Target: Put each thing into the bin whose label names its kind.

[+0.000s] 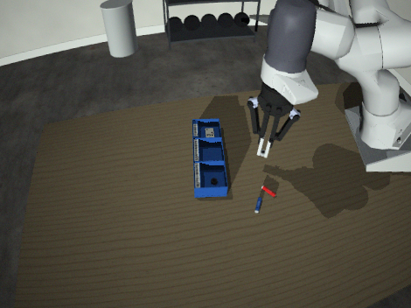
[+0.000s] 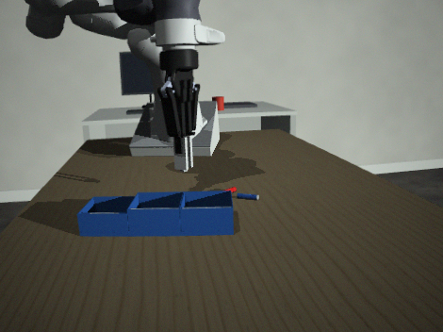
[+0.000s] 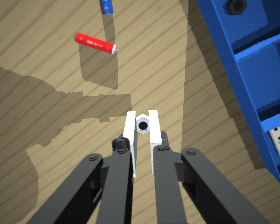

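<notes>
The white nut is 3 cm below my hand. From my hand the other things lie so: dark nut (14 cm ahead, 8 cm below); red marker (9 cm to the left, 9 cm below, 2 cm ahead); blue cylinder (11 cm to the left, 9 cm below, 7 cm ahead).
</notes>
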